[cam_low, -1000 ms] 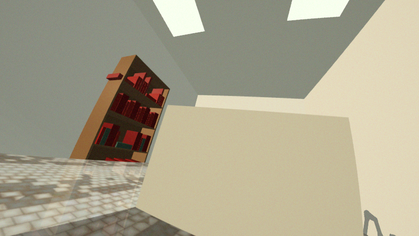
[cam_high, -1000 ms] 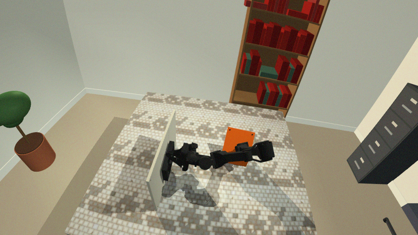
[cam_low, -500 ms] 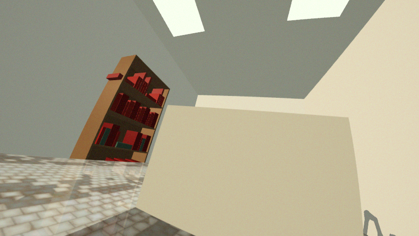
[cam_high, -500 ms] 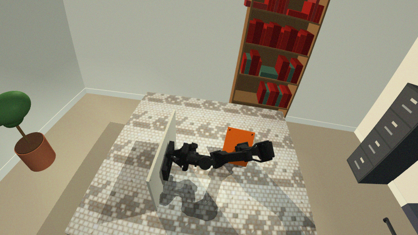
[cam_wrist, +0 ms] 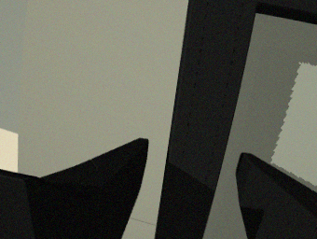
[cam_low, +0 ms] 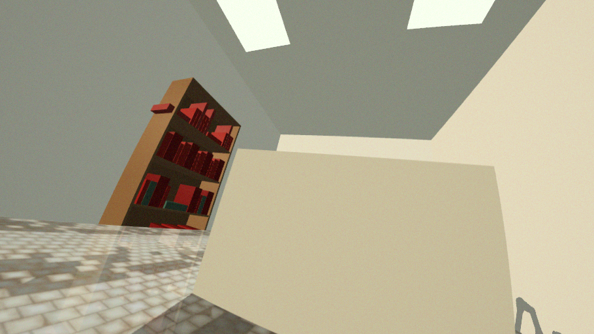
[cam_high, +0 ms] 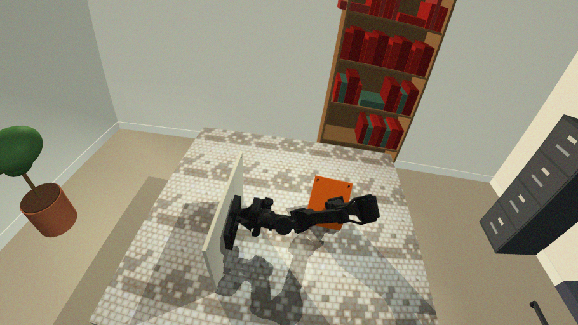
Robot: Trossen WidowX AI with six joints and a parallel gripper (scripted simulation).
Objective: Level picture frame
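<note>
The black picture frame lies 10 mm ahead of my gripper tip and 50 mm below it. The rest, counted from my gripper tip: wall panel (20 mm ahead, 20 mm to the right, 60 mm below).
</note>
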